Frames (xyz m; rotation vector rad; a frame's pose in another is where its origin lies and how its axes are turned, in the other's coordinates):
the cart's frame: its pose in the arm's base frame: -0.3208 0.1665 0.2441 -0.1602 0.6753 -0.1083
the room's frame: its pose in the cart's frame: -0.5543 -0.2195 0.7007 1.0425 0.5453 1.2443
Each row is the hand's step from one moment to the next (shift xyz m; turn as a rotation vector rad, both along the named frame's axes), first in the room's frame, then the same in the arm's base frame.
Working: the room's frame: its pose in the arm's base frame: -0.3201 0.1136 1.1626 1.3317 1.0689 0.7175

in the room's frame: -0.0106 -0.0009 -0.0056 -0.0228 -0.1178 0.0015
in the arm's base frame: -0.0093 -0.0074 0.0017 -0.0260 -0.0386 -0.1106
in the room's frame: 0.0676 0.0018 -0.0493 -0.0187 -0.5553 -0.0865
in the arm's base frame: -0.0187 0.0812 -0.0074 -0.1736 -0.0639 -0.5310
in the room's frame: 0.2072 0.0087 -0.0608 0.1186 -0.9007 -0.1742
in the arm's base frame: 0.0253 0.2129 -0.0274 -0.2555 0.0445 -0.8879
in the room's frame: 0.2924 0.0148 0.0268 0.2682 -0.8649 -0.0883
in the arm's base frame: 0.1386 0.2552 -0.0459 -0.1144 0.1499 -0.8901
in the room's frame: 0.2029 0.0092 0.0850 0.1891 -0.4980 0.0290
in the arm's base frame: 0.1565 0.1500 -0.0386 0.0201 0.0853 -0.5262
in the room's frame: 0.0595 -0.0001 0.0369 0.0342 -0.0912 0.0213
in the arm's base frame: 0.0563 0.0387 -0.0151 0.0181 0.0088 -0.0977
